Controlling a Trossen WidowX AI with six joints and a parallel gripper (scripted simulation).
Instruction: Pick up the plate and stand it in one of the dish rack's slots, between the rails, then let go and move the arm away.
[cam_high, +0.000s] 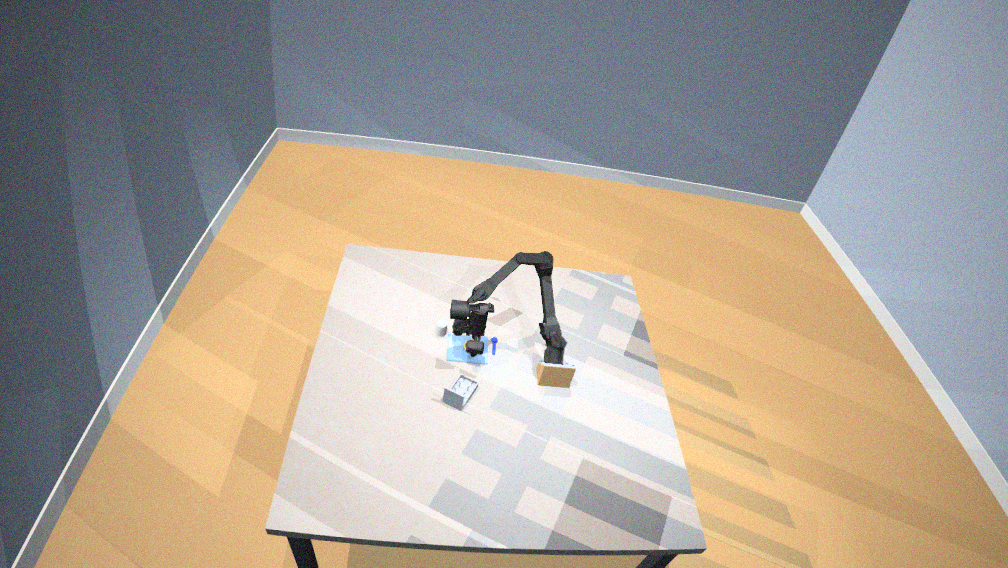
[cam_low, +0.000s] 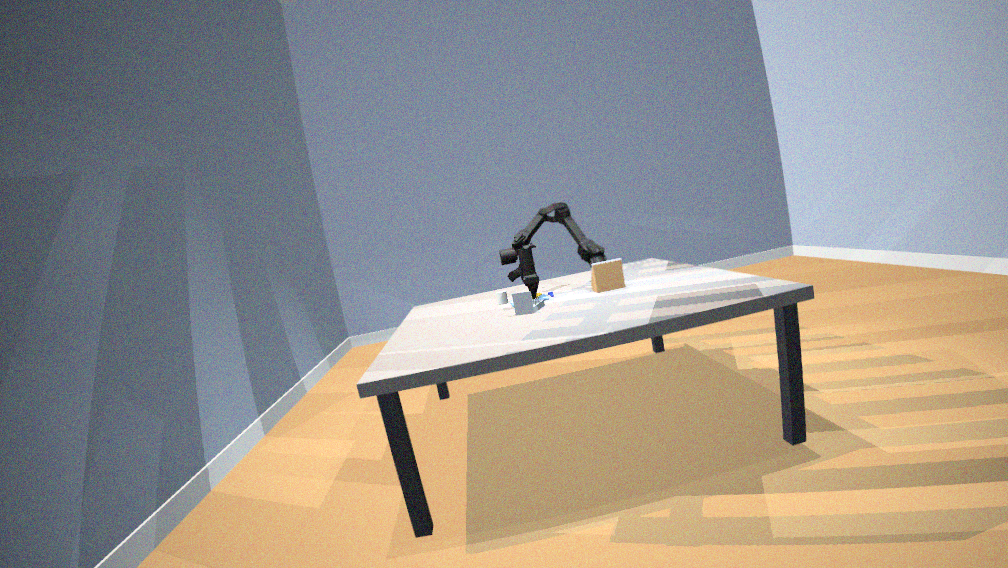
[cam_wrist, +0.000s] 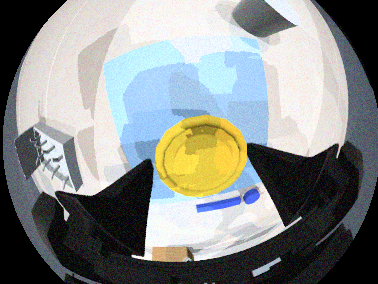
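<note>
Now: the light blue mat 20 mm ahead of my gripper tip and 10 mm below it. The rest, counted from my gripper tip: white cup (130 mm ahead, 60 mm to the right, 10 mm above); then yellow plate (10 mm above); then grey dish rack (210 mm to the left, 10 mm ahead, 10 mm above).
</note>
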